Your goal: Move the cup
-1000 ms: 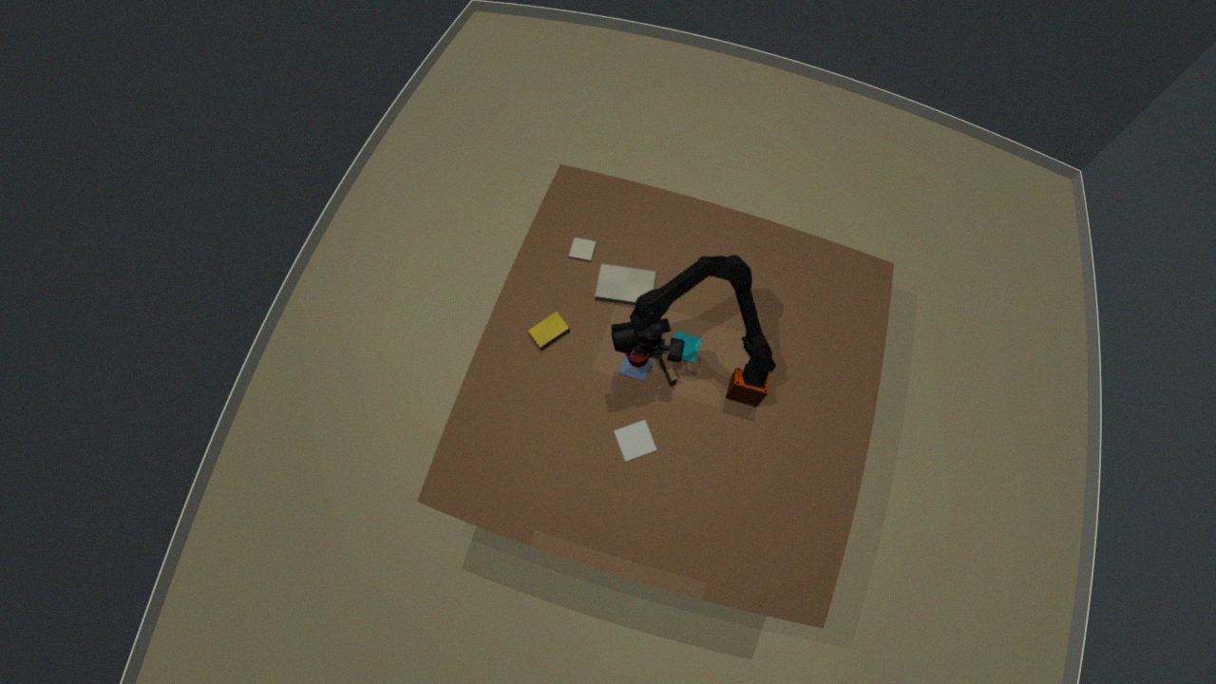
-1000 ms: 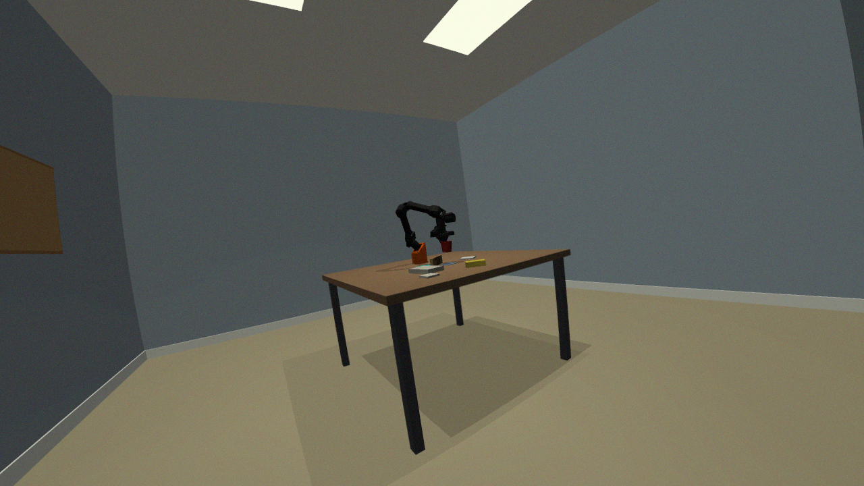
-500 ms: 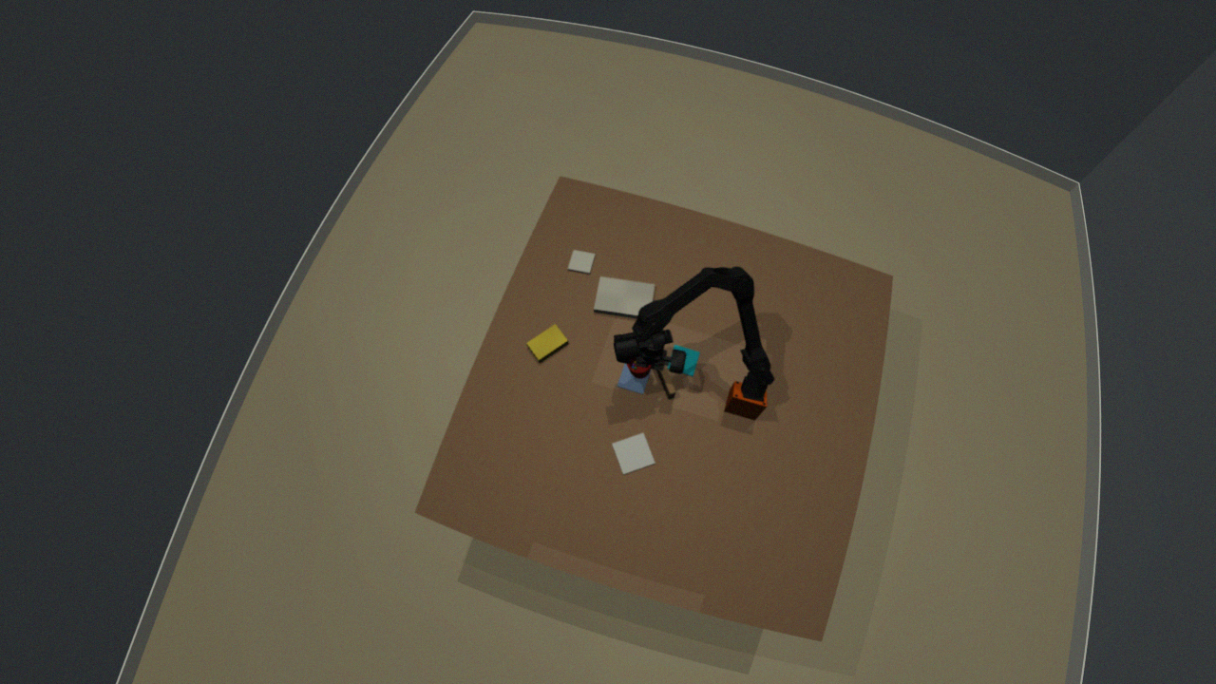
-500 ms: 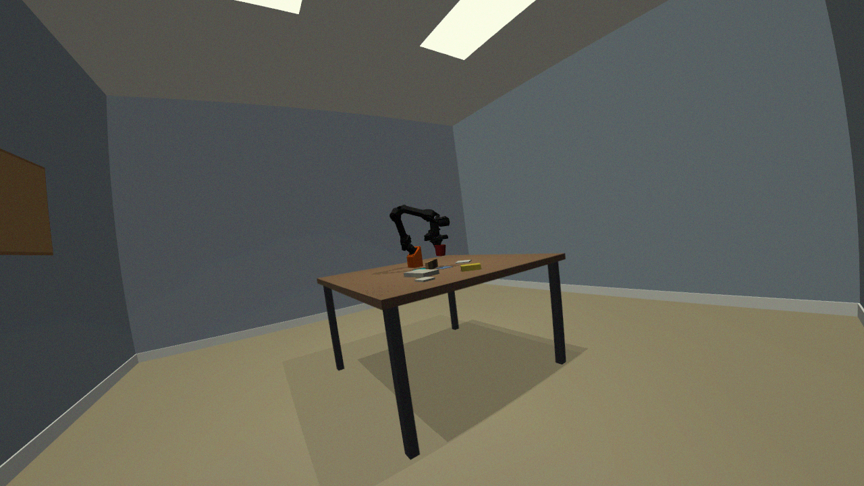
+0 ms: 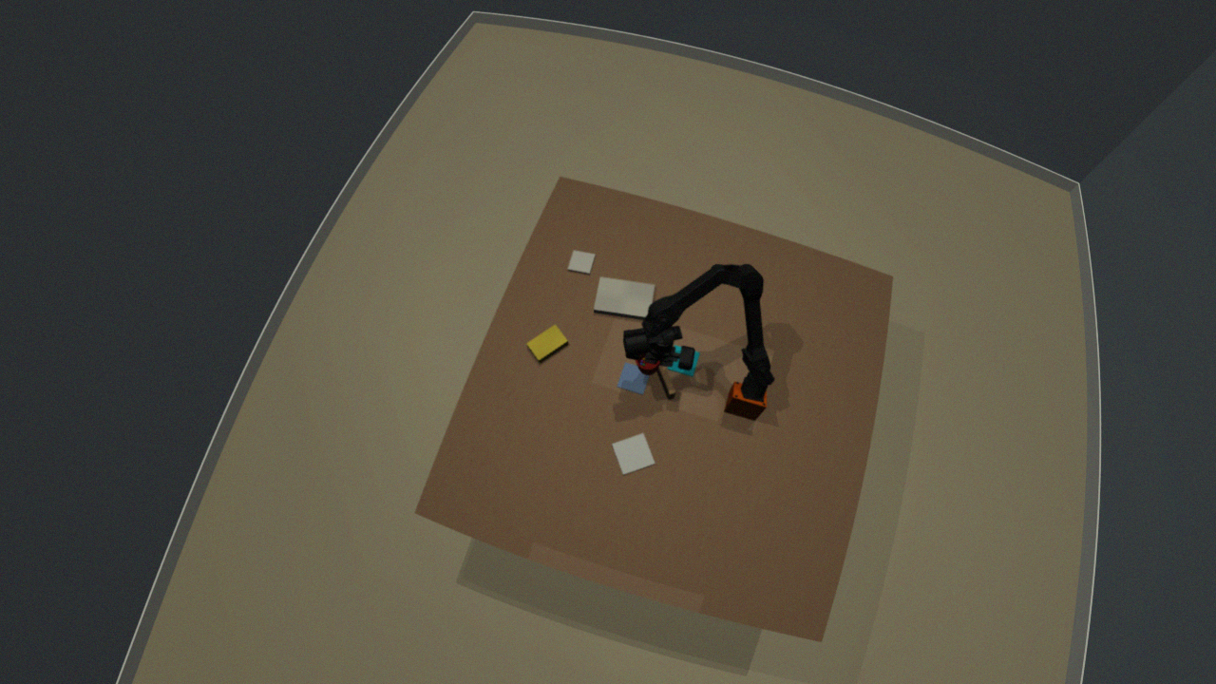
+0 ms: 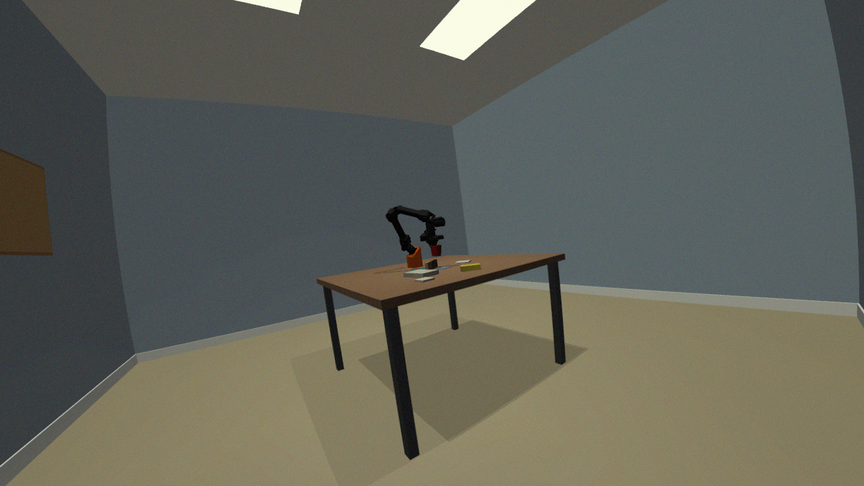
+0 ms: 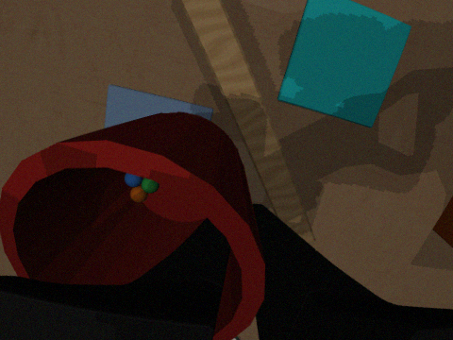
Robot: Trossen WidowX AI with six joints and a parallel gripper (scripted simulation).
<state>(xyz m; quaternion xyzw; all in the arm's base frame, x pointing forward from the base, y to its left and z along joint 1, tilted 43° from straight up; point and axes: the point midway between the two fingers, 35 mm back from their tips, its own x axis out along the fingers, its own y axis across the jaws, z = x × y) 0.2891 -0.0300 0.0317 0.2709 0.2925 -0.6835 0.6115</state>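
The teal pad lies 13 cm below my gripper tip, 8 cm behind it and 7 cm to the right of it. Round my gripper tip: red cup (3 cm ahead); then wooden bar (10 cm below, 2 cm to the right, 1 cm behind); then yellow block (35 cm ahead, 10 cm below, 3 cm to the right).
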